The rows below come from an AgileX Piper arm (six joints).
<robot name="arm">
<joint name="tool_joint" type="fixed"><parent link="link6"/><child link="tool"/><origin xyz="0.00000 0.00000 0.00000" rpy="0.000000 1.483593 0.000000"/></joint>
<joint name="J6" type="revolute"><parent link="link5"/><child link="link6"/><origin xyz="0.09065 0.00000 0.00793"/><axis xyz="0.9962 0 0.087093"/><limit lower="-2.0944" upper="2.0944"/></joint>
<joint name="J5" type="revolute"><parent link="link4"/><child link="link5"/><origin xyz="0.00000 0.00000 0.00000"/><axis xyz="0 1 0"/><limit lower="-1.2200" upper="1.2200"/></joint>
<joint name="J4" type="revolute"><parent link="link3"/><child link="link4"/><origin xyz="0.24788 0.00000 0.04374"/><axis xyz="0.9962 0 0.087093"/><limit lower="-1.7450" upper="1.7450"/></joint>
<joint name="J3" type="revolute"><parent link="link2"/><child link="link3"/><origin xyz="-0.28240 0.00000 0.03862"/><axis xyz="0 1 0"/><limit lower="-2.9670" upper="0.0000"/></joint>
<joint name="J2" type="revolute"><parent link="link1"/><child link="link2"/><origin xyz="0.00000 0.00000 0.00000"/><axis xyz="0 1 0"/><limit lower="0.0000" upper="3.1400"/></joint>
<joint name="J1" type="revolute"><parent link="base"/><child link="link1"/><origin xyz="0.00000 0.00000 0.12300"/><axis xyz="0 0 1"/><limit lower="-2.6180" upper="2.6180"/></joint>
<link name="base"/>
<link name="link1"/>
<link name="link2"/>
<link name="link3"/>
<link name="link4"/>
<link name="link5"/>
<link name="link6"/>
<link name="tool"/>
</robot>
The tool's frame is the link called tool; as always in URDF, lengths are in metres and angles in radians.
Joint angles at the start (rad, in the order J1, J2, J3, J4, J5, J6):
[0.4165, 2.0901, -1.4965, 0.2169, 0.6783, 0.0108]
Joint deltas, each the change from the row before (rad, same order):
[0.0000, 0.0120, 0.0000, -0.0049, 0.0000, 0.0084]
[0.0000, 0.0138, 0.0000, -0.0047, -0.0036, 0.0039]
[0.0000, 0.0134, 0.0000, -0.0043, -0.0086, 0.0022]
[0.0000, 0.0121, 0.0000, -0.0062, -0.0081, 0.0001]
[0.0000, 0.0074, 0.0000, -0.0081, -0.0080, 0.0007]
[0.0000, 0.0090, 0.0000, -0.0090, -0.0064, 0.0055]
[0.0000, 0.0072, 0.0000, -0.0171, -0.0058, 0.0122]
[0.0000, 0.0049, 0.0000, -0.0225, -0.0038, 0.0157]
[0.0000, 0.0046, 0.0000, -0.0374, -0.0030, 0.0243]
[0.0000, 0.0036, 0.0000, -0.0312, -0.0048, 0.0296]
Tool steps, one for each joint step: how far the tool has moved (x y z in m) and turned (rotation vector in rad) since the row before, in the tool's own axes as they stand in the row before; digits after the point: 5 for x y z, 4 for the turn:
[0.00147, -0.00124, 0.00498, 0.0052, 0.0116, 0.0062]
[0.00136, -0.00136, 0.00574, 0.0054, 0.0098, 0.0020]
[0.00088, -0.00127, 0.00557, 0.0049, 0.0044, 0.0005]
[0.00080, -0.00126, 0.00503, 0.0058, 0.0036, -0.0033]
[0.00023, -0.00098, 0.00308, 0.0060, -0.0009, -0.0049]
[0.00062, -0.00113, 0.00374, 0.0068, 0.0023, -0.0007]
[0.00043, -0.00141, 0.00299, 0.0112, 0.0009, -0.0008]
[0.00027, -0.00152, 0.00203, 0.0140, 0.0003, -0.0020]
[0.00023, -0.00226, 0.00189, 0.0226, -0.0001, -0.0055]
[-0.00008, -0.00180, 0.00149, 0.0184, -0.0030, 0.0045]

